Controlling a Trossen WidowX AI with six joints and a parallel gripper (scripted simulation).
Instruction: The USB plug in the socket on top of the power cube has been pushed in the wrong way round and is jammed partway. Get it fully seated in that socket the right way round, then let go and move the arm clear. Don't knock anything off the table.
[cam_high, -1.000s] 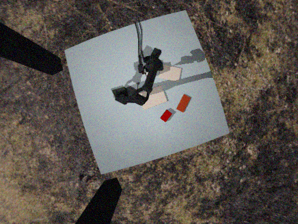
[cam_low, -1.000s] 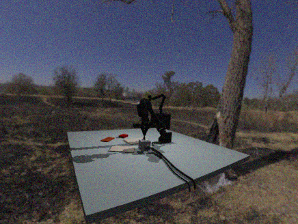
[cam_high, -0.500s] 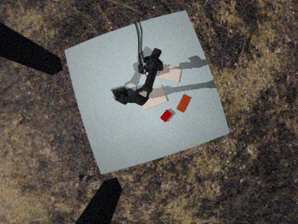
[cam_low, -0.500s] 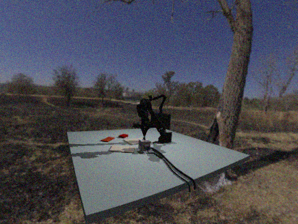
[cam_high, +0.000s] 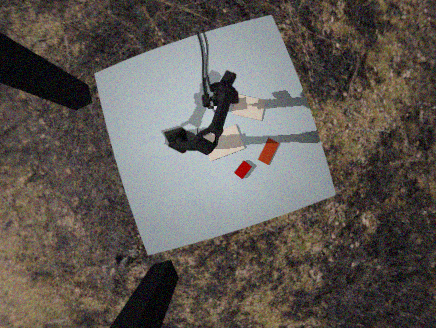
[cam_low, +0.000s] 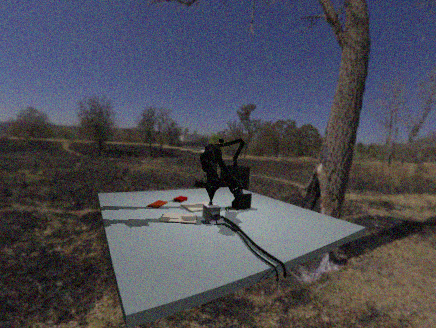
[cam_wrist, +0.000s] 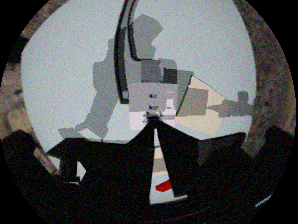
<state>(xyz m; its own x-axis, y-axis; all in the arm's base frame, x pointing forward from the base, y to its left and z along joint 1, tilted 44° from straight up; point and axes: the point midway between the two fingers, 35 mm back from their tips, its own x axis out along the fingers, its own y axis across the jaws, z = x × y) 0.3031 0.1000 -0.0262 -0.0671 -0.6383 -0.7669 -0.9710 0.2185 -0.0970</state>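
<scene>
Right now my gripper tip is 20 mm above the dark USB plug. The rest, counted from my gripper tip: orange block 350 mm to the right, 190 mm ahead, 100 mm below; then red block 400 mm to the right, 100 mm below.
</scene>
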